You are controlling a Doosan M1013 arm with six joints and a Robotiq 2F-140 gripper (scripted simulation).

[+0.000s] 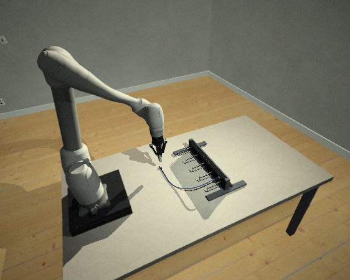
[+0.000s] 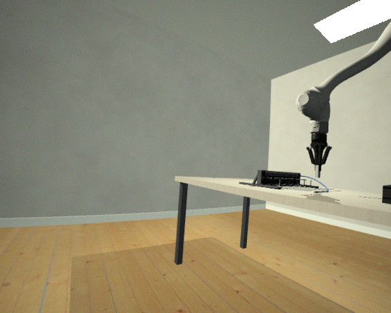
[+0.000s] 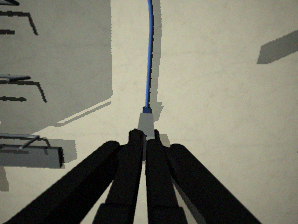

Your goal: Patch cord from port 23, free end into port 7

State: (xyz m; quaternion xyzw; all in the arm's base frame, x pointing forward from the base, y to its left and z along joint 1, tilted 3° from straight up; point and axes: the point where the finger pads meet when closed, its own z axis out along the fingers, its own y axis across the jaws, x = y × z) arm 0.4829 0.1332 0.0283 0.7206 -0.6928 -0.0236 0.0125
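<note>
My hand is 11 cm above the cord plug and 2 cm to the right of it.
</note>
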